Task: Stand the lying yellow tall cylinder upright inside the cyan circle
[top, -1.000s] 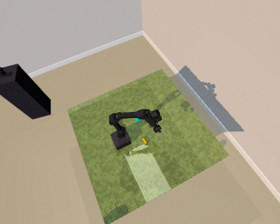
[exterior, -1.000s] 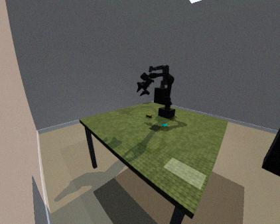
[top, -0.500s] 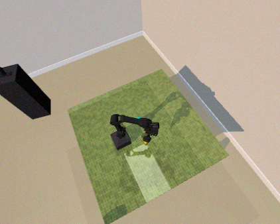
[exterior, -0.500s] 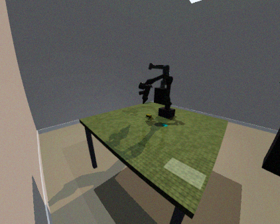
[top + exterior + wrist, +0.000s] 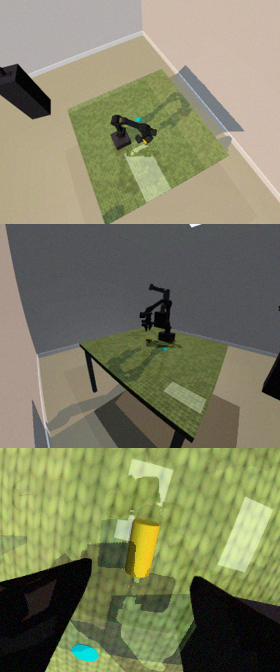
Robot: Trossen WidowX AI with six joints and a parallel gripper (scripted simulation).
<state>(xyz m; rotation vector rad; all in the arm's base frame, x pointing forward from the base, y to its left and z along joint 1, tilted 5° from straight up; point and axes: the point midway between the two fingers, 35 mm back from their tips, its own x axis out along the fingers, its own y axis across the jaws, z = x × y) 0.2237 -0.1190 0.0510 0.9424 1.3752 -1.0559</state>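
Right now the yellow tall cylinder is 110 mm below my gripper tip, 20 mm to the left of it and 10 mm behind it. The rest, counted from my gripper tip: cyan circle: 290 mm to the left, 130 mm below.
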